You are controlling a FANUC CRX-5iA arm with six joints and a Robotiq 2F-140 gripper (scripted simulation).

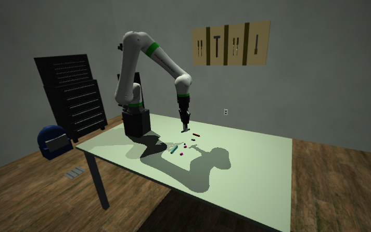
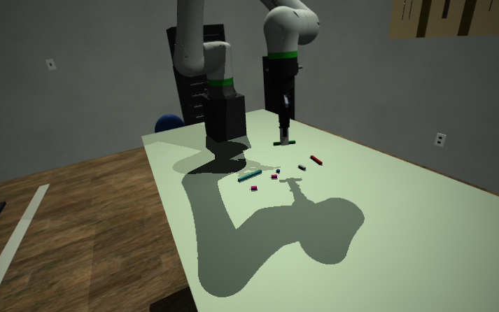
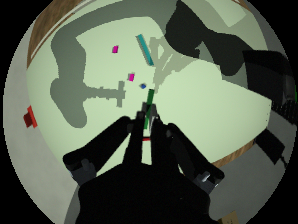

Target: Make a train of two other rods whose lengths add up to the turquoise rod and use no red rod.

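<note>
Right now my hand is 13 cm above the blue rod and 3 cm to the left of it. Round my hand: green rod (3 cm below); then grey rod (13 cm below, 5 cm to the left, 4 cm ahead); then turquoise rod (13 cm to the right, 13 cm below, 4 cm behind).
</note>
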